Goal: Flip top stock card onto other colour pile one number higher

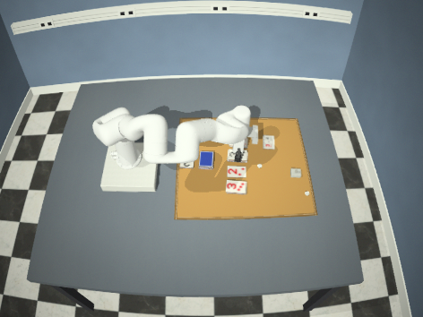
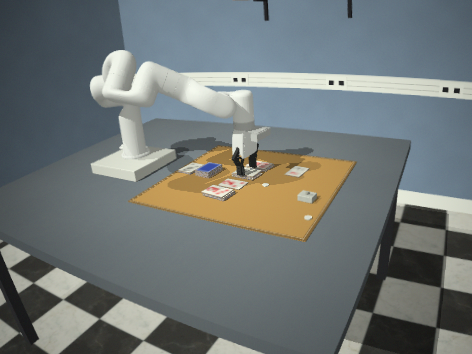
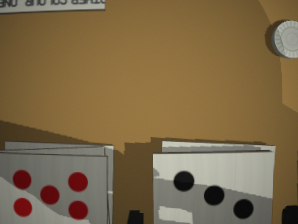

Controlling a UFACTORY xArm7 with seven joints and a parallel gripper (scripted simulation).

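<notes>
My hand is 40 mm to the left of the orange mat, 40 mm above it and 30 mm short of it. From my hand the other things lie so: grey block (270 mm ahead, 110 mm to the right, 10 mm below).
</notes>
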